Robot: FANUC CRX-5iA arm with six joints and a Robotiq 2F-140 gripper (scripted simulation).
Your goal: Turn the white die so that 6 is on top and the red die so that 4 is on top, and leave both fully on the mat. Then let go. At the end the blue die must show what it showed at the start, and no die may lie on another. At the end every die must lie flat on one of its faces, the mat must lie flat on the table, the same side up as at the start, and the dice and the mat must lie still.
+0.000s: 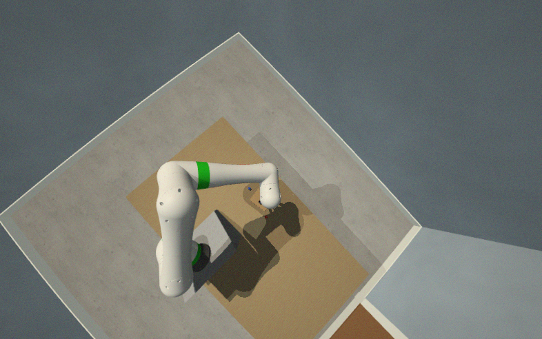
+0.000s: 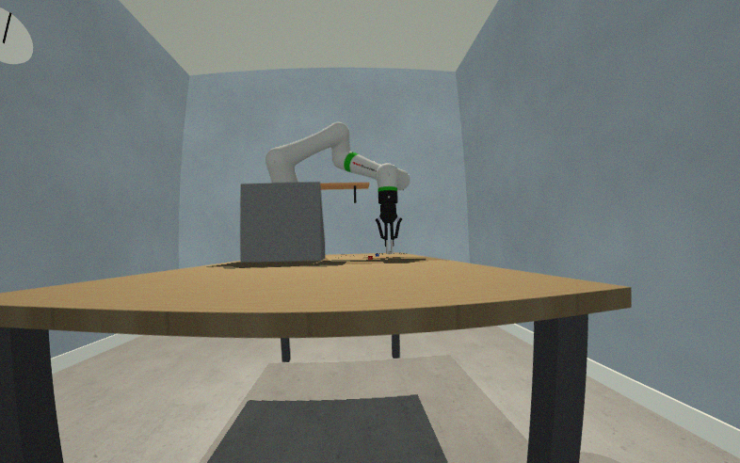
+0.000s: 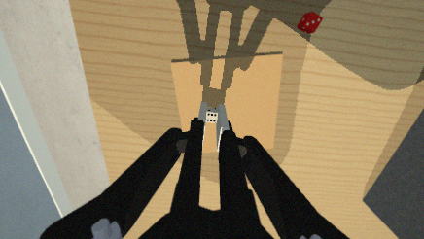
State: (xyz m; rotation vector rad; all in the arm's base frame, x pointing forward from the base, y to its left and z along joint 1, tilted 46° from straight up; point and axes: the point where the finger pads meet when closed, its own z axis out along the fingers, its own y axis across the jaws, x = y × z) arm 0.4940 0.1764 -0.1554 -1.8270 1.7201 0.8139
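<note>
The tan mat lies 20 mm behind my hand and 50 mm below it. Round my hand: blue die (50 mm behind, 120 mm to the left, 40 mm below); white die (30 mm below); red die (90 mm behind, 120 mm to the right, 40 mm below).
</note>
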